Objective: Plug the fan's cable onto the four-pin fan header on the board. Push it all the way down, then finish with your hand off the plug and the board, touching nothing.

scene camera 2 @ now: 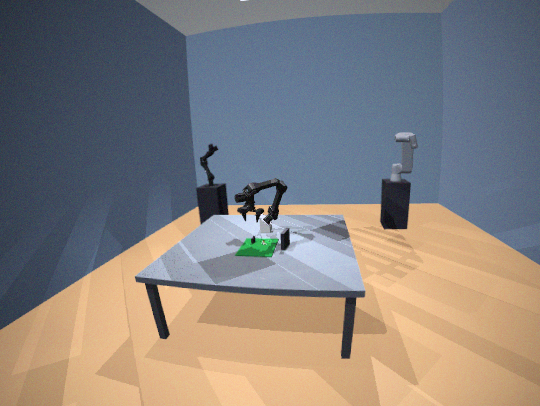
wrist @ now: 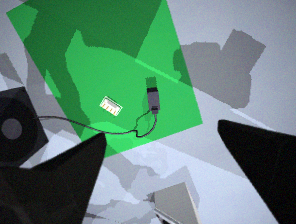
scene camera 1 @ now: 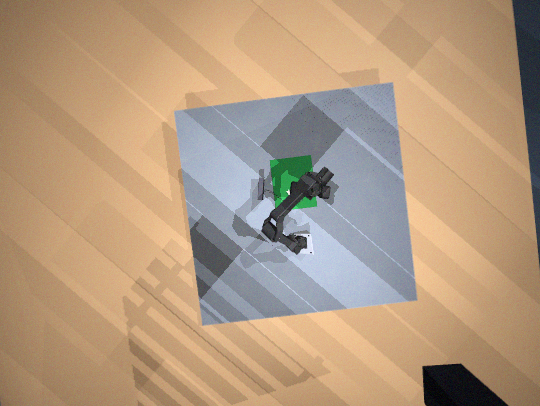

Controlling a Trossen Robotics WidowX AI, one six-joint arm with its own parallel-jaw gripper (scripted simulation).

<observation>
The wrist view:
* gripper: 161, 131
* green board: 83, 58
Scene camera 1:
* green board: 284, 171
</observation>
